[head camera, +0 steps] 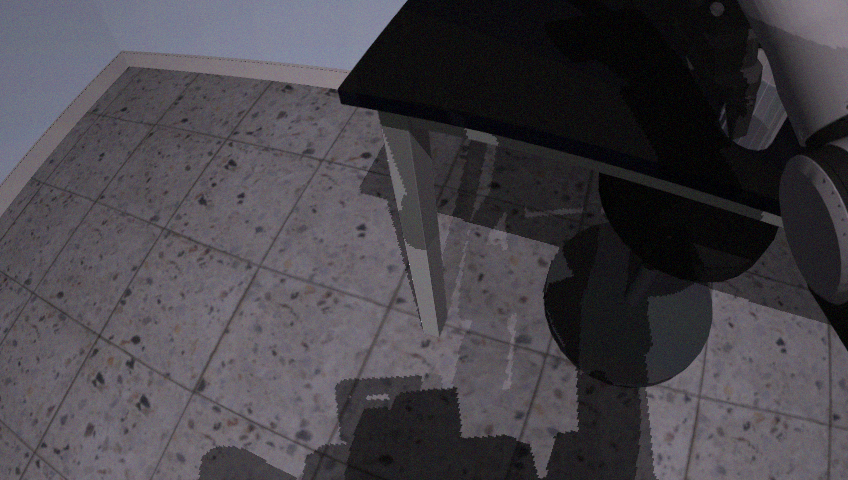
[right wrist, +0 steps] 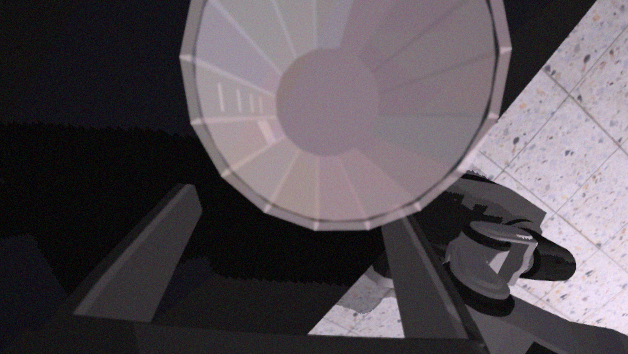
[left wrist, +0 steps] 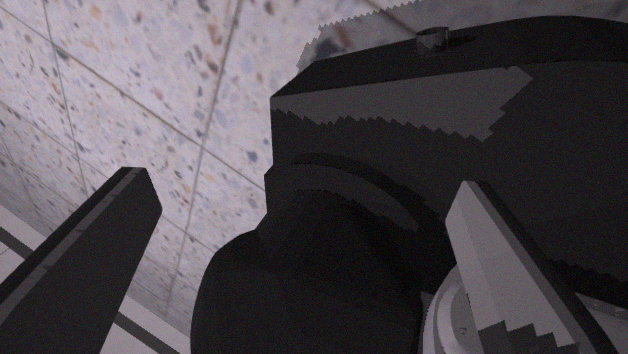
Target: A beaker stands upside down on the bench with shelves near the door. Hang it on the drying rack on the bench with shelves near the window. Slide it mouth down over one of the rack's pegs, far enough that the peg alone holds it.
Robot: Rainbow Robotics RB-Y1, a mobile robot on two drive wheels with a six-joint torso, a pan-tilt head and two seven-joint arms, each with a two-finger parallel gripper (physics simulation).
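Observation:
The clear beaker shows at the upper right of the head view, partly hidden by the dark gripper and the pale arm. In the right wrist view its wide rim faces the camera, with a smaller round end at its middle and white marks on its wall. My right gripper is open with nothing gripped. The beaker's rim overlaps the tip of one finger in that view; contact is unclear. My left gripper is open and empty, above the floor beside dark robot parts. The drying rack does not show.
A black bench top lies below the right arm, with a pale leg at its corner. A stool with a dark round seat and round base stands by the bench edge. Grey and black robot parts show at the right wrist view's lower right.

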